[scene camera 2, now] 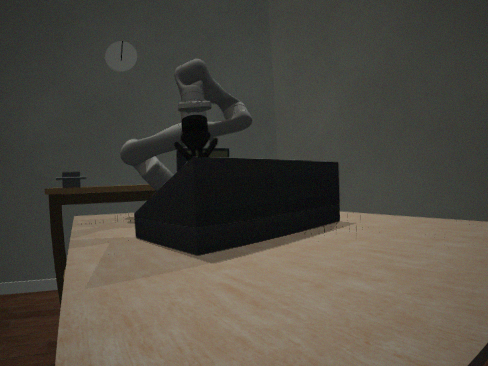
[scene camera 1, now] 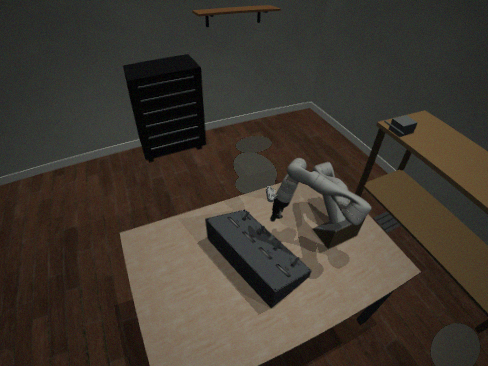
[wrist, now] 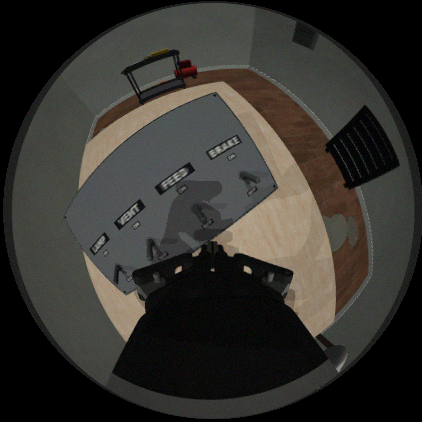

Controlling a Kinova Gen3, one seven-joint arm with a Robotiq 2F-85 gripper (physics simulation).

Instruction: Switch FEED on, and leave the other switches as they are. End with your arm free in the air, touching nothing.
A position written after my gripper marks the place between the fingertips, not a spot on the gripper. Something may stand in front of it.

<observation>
I see my gripper (scene camera 2: 198,173) and a grey switch panel (scene camera 2: 211,204).
My gripper shows as well in the wrist view (wrist: 211,247). The grey switch panel shows as well in scene camera 1 (scene camera 1: 268,270) and in the wrist view (wrist: 145,189).
</observation>
